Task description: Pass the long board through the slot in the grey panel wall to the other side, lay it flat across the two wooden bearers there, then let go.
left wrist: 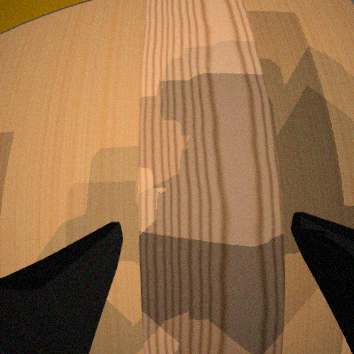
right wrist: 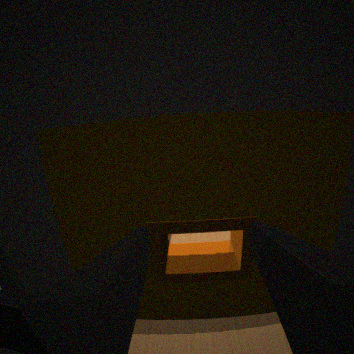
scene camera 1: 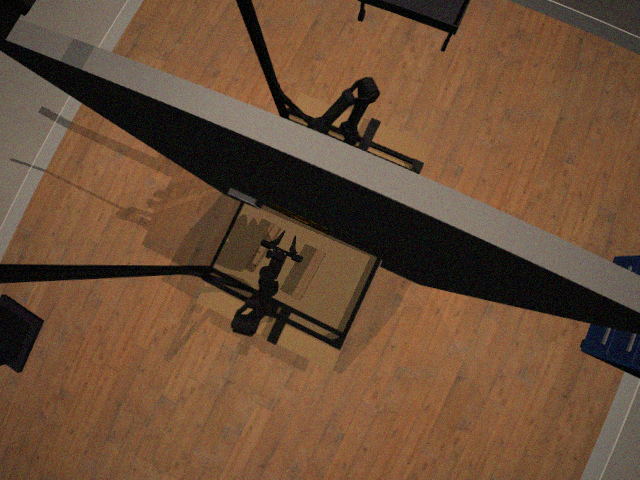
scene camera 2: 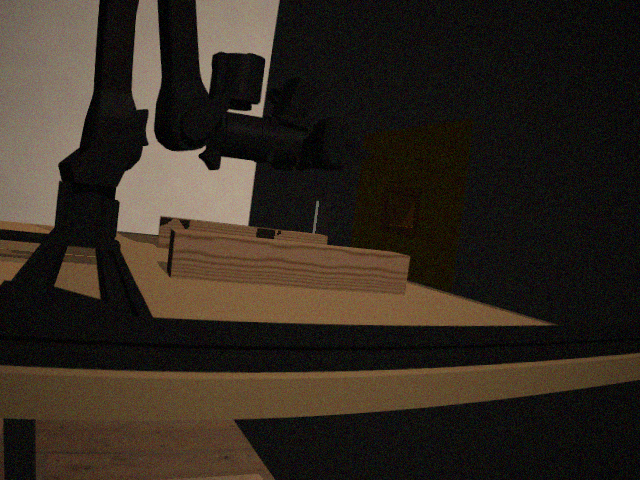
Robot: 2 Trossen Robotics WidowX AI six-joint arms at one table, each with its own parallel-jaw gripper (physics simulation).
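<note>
The long board (left wrist: 211, 140), pale wood with dark grain lines, lies flat on the table top (left wrist: 70, 123) on the left arm's side of the wall. My left gripper (left wrist: 208, 227) is open, with a finger on each side of the board and a gap to it on both sides. My right gripper (scene camera 1: 288, 236) (scene camera 2: 334, 150) (right wrist: 199, 232) is open and empty. It hangs above the two wooden bearers (scene camera 2: 285, 267) (scene camera 2: 242, 230) and points at the slot (right wrist: 239, 246) in the yellow patch (right wrist: 197, 168) (scene camera 2: 413, 190) of the grey panel wall (scene camera 1: 366, 167).
The wall crosses the floor diagonally between the two arms, and its near face is in deep shadow. The right arm's table (scene camera 1: 347, 281) has a black frame. A corner of the yellow patch (left wrist: 21, 10) shows at the top left of the left wrist view.
</note>
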